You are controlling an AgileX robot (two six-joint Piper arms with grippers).
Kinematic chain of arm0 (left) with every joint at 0, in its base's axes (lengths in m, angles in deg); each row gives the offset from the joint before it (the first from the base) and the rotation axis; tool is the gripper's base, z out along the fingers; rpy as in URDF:
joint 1: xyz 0 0 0.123 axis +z
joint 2: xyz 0 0 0 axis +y
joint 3: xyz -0.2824 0 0.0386 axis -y
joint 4: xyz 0.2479 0 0.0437 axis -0.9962 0 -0.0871
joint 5: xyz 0 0 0 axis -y
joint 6: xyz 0.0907 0 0.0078 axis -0.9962 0 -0.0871
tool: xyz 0 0 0 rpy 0 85 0
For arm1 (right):
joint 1: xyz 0 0 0.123 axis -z
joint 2: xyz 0 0 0 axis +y
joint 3: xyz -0.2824 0 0.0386 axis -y
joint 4: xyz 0.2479 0 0.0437 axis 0.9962 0 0.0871
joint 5: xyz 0 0 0 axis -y
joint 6: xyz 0.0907 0 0.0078 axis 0.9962 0 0.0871
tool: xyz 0 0 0 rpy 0 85 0
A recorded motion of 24 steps. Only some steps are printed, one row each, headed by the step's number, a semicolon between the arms.
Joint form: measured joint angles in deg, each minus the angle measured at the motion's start. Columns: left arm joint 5, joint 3, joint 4, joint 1, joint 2, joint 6; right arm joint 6, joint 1, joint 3, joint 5, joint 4, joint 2.
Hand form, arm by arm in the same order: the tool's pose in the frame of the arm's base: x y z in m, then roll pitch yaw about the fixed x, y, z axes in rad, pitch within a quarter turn. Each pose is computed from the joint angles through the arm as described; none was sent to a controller.
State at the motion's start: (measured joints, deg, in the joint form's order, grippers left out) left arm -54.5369 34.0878 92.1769 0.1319 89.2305 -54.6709; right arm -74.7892 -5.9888 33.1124 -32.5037 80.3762 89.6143
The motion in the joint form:
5: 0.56 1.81 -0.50 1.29 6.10 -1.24; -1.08 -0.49 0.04 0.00 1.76 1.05
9: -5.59 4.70 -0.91 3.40 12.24 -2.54; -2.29 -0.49 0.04 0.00 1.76 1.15
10: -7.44 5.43 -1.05 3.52 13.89 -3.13; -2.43 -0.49 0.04 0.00 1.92 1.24
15: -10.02 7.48 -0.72 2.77 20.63 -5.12; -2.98 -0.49 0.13 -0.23 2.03 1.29
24: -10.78 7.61 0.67 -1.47 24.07 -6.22; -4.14 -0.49 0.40 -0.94 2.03 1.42
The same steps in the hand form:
5: 0.2629 -0.0672 0.1672 -2.0571 0.1073 -2.7530; 0.2461 0.0768 0.1544 2.5376 0.5209 -3.1108
9: 0.2766 -0.0621 0.1546 -1.9946 0.0493 -2.7871; 0.2462 0.0768 0.1539 2.5479 0.5311 -3.0906
10: 0.2792 -0.0628 0.1511 -1.9739 0.0367 -2.8074; 0.2464 0.0769 0.1536 2.5473 0.5308 -3.0914
15: 0.2877 -0.0678 0.1274 -1.9536 -0.0201 -2.8505; 0.2467 0.0772 0.1539 2.5469 0.5361 -3.0838
24: 0.2837 -0.0893 0.1125 -1.9456 -0.0632 -2.9155; 0.2473 0.0782 0.1547 2.5456 0.5478 -3.0627

